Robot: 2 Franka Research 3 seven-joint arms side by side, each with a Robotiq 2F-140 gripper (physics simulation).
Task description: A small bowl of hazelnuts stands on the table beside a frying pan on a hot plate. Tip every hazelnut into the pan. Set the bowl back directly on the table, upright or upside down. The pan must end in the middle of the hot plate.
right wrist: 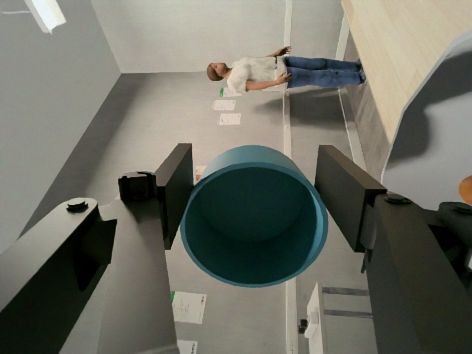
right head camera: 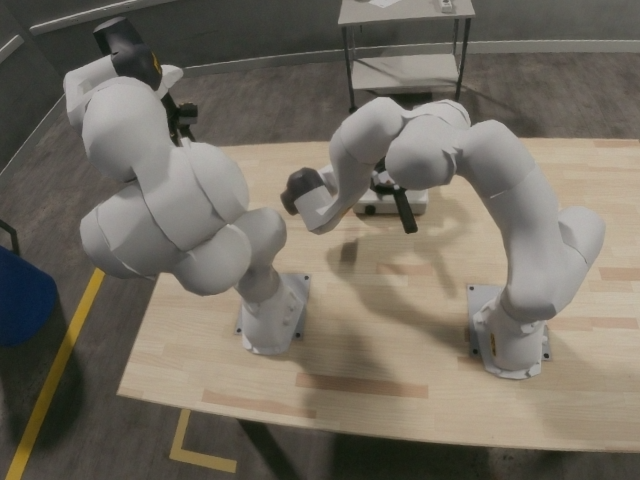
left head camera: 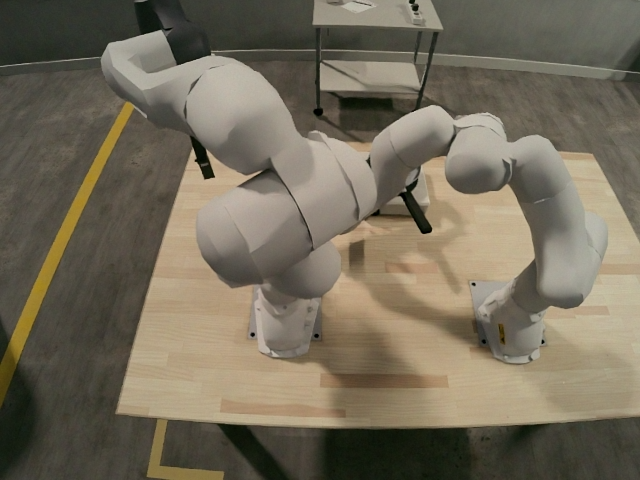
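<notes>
The blue bowl (right wrist: 252,225) is held on its side in the right wrist view; no hazelnuts show inside it. My right gripper (right wrist: 254,166) is shut on it, one finger at each side of its wall. The grey frying pan (right wrist: 437,130) shows at the right edge there, with an orange-brown hazelnut (right wrist: 466,190) in it. The pan's black handle (left head camera: 417,214) (right head camera: 405,210) points forward over the white hot plate (left head camera: 398,207) (right head camera: 385,207). My right arm hides most of the pan, so its centring cannot be judged. My left gripper (right head camera: 180,133) is open and empty at the upper left.
The wooden table (left head camera: 382,403) (right head camera: 361,413) (right wrist: 400,50) carries both arm bases. A metal trolley (left head camera: 377,23) (right head camera: 405,18) stands behind it. A blue bin (right head camera: 25,299) stands at the left. A person (right wrist: 250,75) stands in the room, seen in the right wrist view.
</notes>
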